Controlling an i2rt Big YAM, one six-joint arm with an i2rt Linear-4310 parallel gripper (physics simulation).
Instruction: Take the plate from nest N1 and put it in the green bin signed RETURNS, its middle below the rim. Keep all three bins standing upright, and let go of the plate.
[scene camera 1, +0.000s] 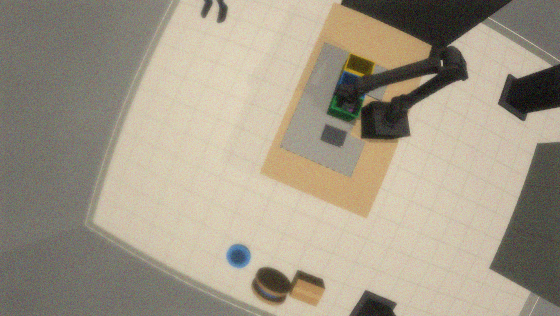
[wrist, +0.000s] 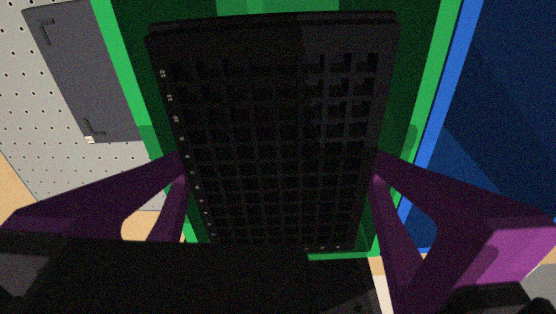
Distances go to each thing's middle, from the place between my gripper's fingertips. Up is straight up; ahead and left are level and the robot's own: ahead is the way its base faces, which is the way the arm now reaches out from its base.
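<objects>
Blue bin (wrist: 484, 125): 13 cm to the right of my hand, 1 cm ahead, 9 cm below. Black plate (wrist: 277, 118): 1 cm above my hand. Green bin (wrist: 424, 39): 9 cm below my hand.
</objects>
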